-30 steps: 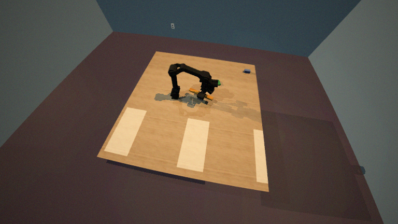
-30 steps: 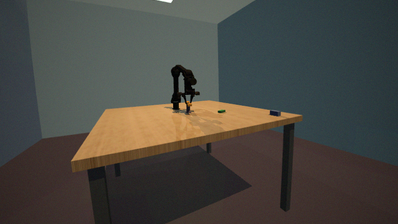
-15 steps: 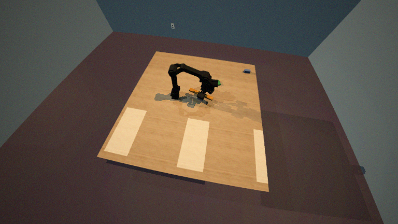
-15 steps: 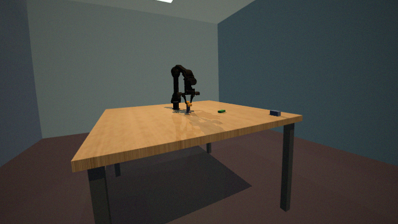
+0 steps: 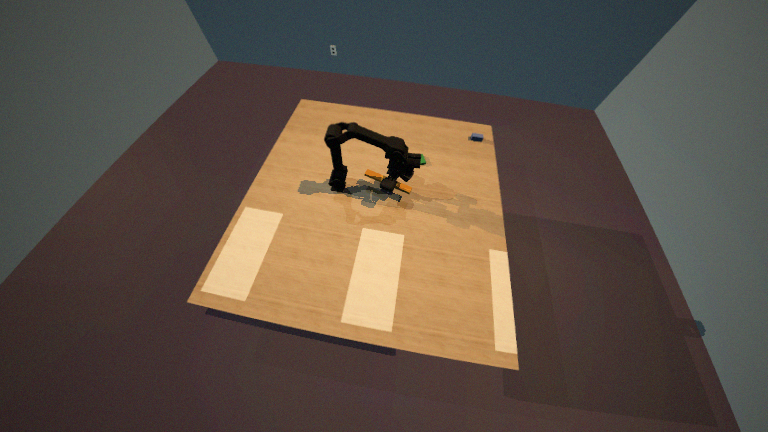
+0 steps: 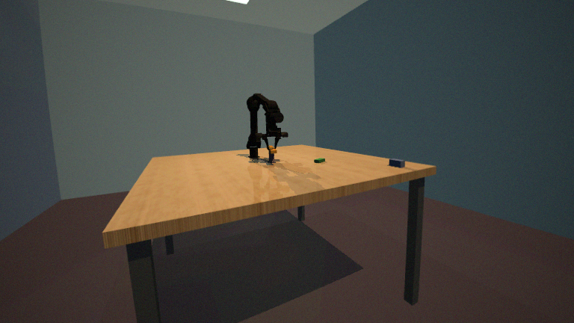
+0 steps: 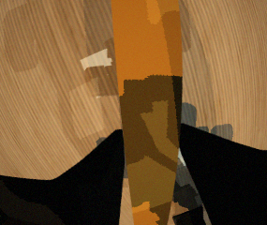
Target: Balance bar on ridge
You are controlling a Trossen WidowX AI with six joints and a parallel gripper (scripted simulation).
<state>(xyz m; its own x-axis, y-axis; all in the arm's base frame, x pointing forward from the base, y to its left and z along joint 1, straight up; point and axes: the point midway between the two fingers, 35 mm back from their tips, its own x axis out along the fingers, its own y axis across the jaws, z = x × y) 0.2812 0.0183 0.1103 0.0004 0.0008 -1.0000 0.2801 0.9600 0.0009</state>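
Right now the orange bar is 3 cm behind my gripper tip and 1 cm to the left of it. From my gripper tip the other things lie so: blue block: 46 cm ahead, 48 cm to the left, 6 cm below; green block: 13 cm ahead, 24 cm to the left, 7 cm below.
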